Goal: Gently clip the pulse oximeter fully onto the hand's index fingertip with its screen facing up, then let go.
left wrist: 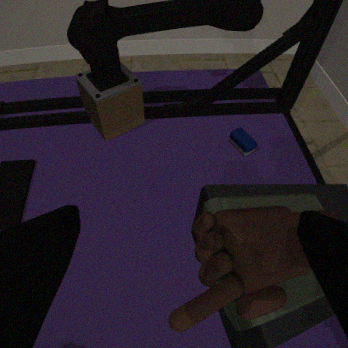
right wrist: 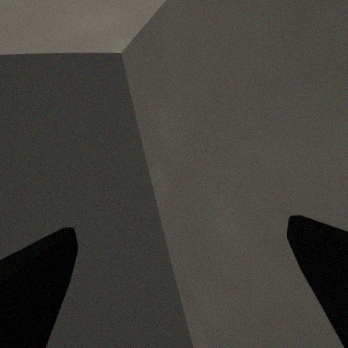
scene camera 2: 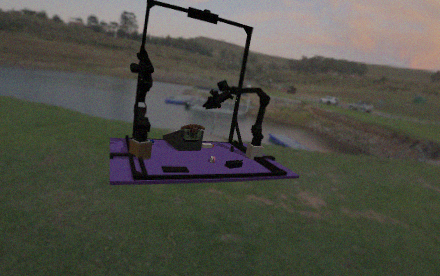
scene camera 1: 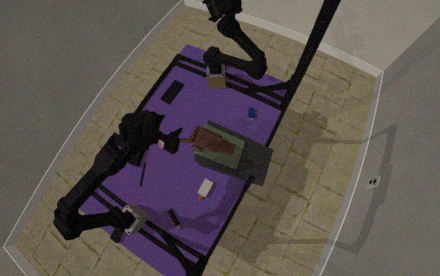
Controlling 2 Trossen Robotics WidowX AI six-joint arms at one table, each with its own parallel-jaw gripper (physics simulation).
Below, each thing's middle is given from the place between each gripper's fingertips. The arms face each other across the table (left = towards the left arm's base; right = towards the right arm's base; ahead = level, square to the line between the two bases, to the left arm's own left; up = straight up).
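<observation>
From my right hand, I find the index finger (left wrist: 196, 309) 48 cm to the left of it, 16 cm behind it and 45 cm below it.
My left hand gives me other distances: the index finger is 1 cm to the left of it, 2 cm behind it and 14 cm below it.
</observation>
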